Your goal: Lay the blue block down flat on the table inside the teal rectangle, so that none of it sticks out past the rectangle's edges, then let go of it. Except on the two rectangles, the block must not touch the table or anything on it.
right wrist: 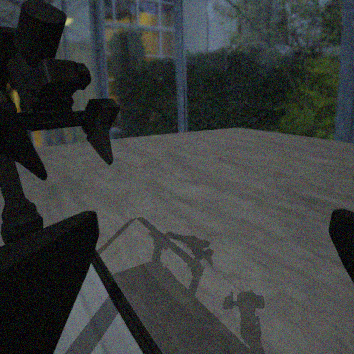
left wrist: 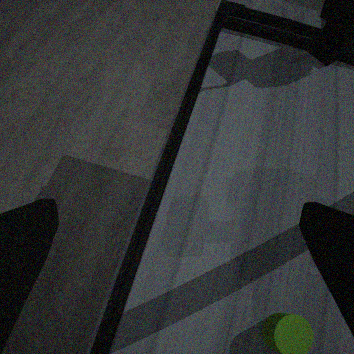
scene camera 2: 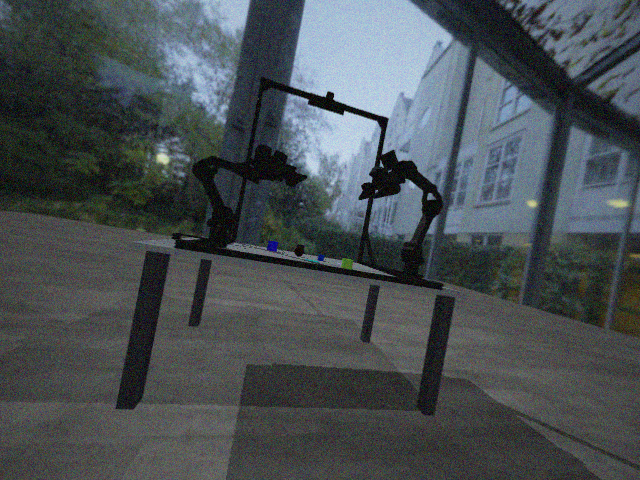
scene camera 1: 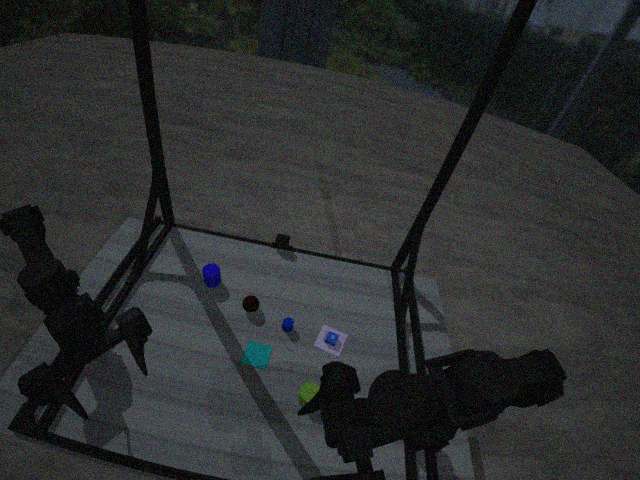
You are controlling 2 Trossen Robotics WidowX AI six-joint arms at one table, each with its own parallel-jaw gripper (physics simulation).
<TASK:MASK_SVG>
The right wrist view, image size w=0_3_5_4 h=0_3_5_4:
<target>my left gripper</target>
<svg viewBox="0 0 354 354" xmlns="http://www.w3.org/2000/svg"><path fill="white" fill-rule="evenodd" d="M0 103L0 154L4 154L20 163L41 180L46 179L47 173L28 138L27 129L34 131L81 125L83 132L87 134L86 139L108 165L112 163L113 157L108 131L120 110L114 99L92 98L88 99L84 110L72 111L71 109L74 102L71 95L77 89L84 89L91 81L90 72L84 63L55 58L41 59L35 69L24 74L16 84L16 91L20 98L19 107L26 112L16 113L17 108L14 102Z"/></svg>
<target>my right gripper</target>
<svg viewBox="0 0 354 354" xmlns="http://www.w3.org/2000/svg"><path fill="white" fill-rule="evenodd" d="M95 211L84 210L0 246L0 354L53 354L88 271L98 239L99 229ZM334 209L331 213L328 233L344 268L354 283L354 212L347 209Z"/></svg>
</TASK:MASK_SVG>
